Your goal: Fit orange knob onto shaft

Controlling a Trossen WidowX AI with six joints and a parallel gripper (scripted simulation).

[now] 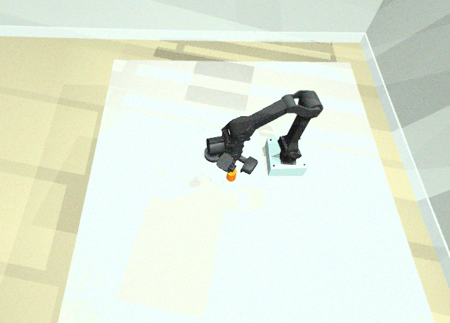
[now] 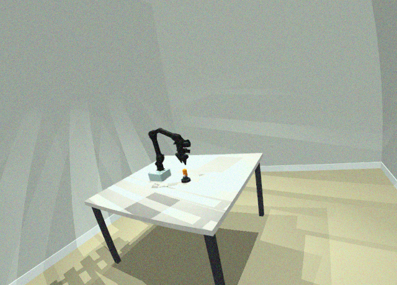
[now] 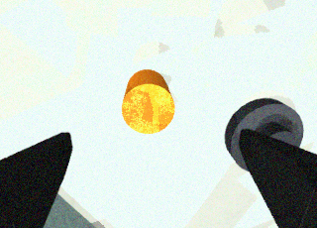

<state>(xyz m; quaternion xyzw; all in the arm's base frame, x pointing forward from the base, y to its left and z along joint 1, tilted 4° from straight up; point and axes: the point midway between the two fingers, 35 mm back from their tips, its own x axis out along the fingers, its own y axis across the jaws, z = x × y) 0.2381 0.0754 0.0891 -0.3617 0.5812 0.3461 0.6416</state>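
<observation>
Right now the orange knob is 7 cm below my gripper tip. The rest, counted from my gripper tip: round pedestal: 8 cm ahead, 11 cm to the right, 8 cm below.
</observation>
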